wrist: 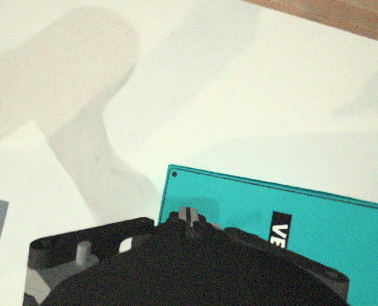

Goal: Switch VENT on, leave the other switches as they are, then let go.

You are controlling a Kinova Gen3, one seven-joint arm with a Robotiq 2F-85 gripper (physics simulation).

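Places are measured from the arm's base along level axes (x ahead, y left, z up), in metres.
Where they show: gripper, fingertip midpoint: (186, 219).
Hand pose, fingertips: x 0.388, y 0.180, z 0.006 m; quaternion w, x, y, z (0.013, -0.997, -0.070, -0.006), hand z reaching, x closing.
After its pixels a point has its place.
The teal switch panel (320, 225) {x 0.534, y 0.197, z -0.039 m} shows at the lower right of the wrist view, with a dark screw at its near corner and a thin black border line. A black label (280, 230) {x 0.500, y 0.178, z -0.051 m} with white letters "VE" is partly hidden by the gripper. My gripper (186, 219) {x 0.388, y 0.180, z 0.006 m} is shut, with nothing between its fingertips, and shows over the panel's left part. The switches are not visible; the gripper's body covers the lower part of the view.
A pale table top (280, 90) {x 0.505, y 0.384, z -0.161 m} with soft shadows lies around the panel. A brown wooden surface (330, 15) shows at the top right, beyond the table's edge. A small grey thing (2, 215) {x 0.127, y 0.071, z -0.154 m} is cut off at the left edge of the view.
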